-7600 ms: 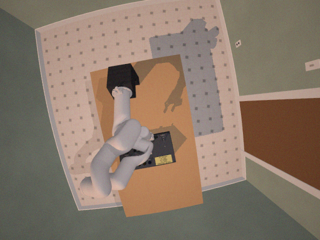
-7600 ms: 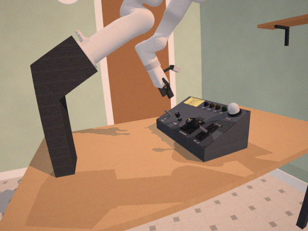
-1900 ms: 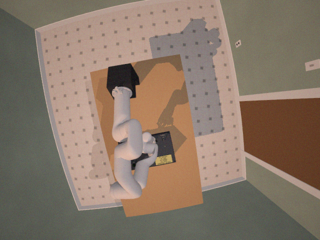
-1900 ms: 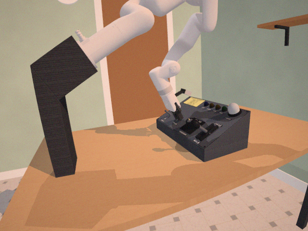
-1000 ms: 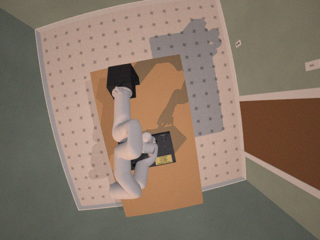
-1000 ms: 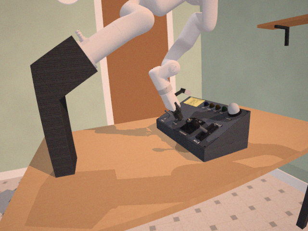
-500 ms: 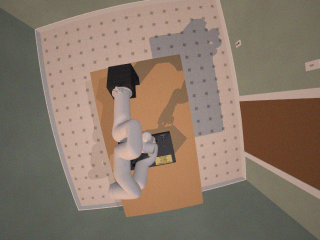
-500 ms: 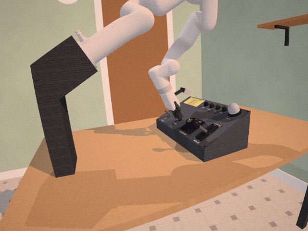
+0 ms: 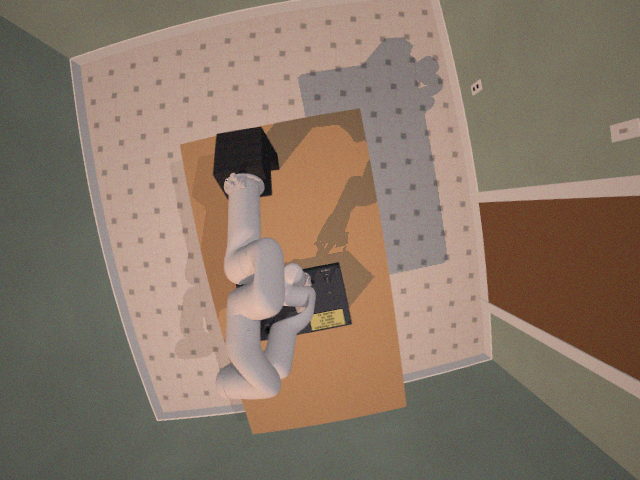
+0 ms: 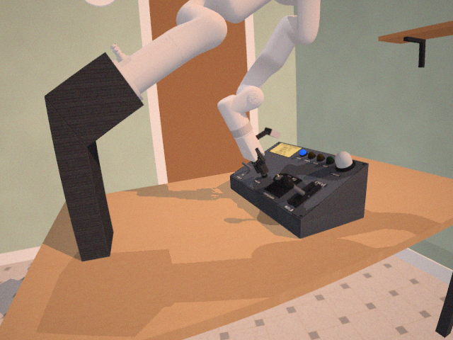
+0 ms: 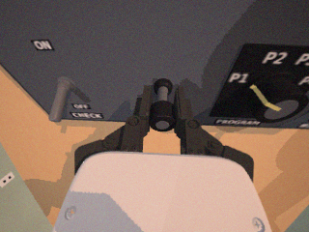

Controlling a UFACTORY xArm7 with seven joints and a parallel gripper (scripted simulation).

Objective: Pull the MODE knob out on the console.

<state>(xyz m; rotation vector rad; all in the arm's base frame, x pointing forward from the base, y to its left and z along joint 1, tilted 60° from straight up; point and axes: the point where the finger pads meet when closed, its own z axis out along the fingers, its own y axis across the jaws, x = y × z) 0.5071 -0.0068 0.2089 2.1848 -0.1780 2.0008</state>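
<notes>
The black mode knob lies right at my hand. Round my hand: dark grey console (2 cm ahead, 7 cm to the right, 4 cm below); program dial (3 cm behind, 11 cm to the right, 2 cm below); check toggle (5 cm ahead, 11 cm to the left, 2 cm below).
</notes>
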